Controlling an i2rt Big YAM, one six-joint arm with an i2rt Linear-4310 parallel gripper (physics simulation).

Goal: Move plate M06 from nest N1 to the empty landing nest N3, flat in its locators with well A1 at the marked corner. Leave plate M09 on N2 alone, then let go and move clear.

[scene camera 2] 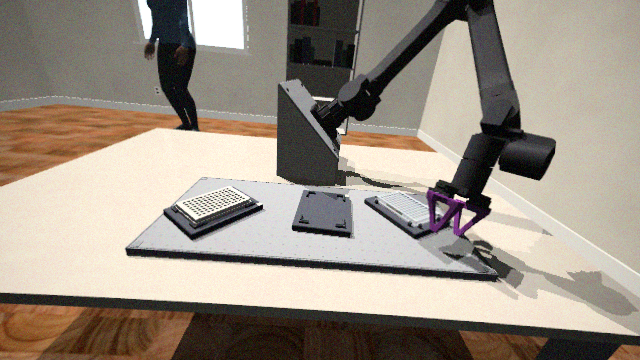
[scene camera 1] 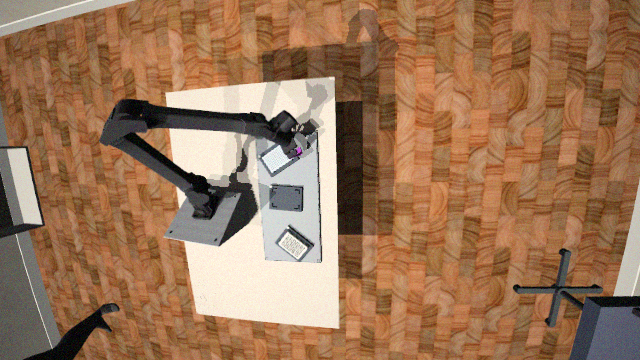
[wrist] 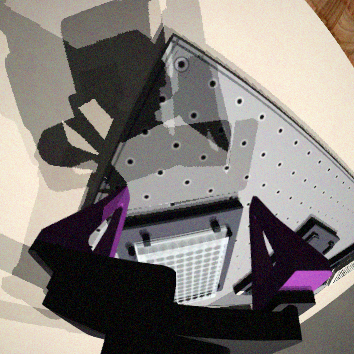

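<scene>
A clear, whitish well plate (scene camera 1: 277,161) (scene camera 2: 402,206) (wrist: 187,270) sits in a dark nest (scene camera 2: 417,232) (wrist: 234,245), on the right in scene camera 2. A cream well plate (scene camera 1: 294,244) (scene camera 2: 214,204) (wrist: 345,270) sits in the nest at the other end. Their labels and the A1 marks are not legible. The middle nest (scene camera 1: 286,198) (scene camera 2: 325,212) (wrist: 320,232), with corner locators, is empty, matching N3. My gripper (scene camera 1: 298,150) (scene camera 2: 446,232) (wrist: 188,196) is open and empty, near the outer end of the clear plate's nest. In the wrist view that plate shows between the purple fingers, partly hidden by the gripper body.
The nests stand in a row on a grey perforated board (scene camera 1: 292,222) (scene camera 2: 280,247) (wrist: 265,175) on a cream table (scene camera 1: 250,290) (scene camera 2: 100,270). My arm's sloped base (scene camera 1: 205,225) (scene camera 2: 305,145) stands behind the board. A person (scene camera 2: 175,60) stands beyond the table.
</scene>
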